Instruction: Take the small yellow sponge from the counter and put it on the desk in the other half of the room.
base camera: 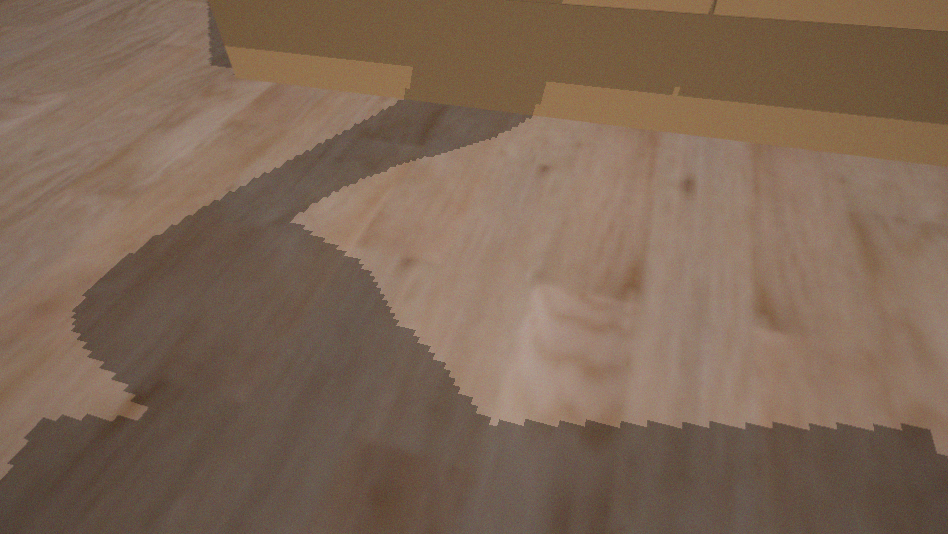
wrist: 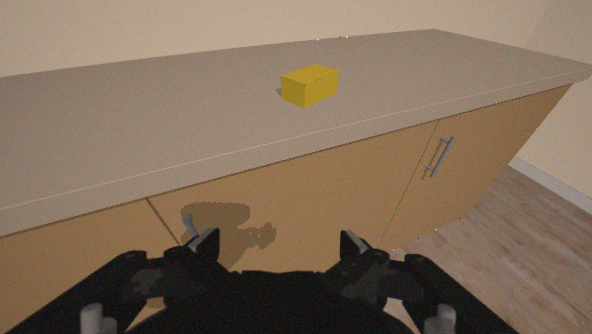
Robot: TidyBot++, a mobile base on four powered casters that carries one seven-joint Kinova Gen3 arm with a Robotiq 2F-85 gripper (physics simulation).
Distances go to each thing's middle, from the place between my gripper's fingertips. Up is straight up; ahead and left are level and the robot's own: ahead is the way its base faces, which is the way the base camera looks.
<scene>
My hand is 250 mm short of the small yellow sponge [wrist: 304, 87], 250 mm to the left of it and 20 mm above it.
</scene>
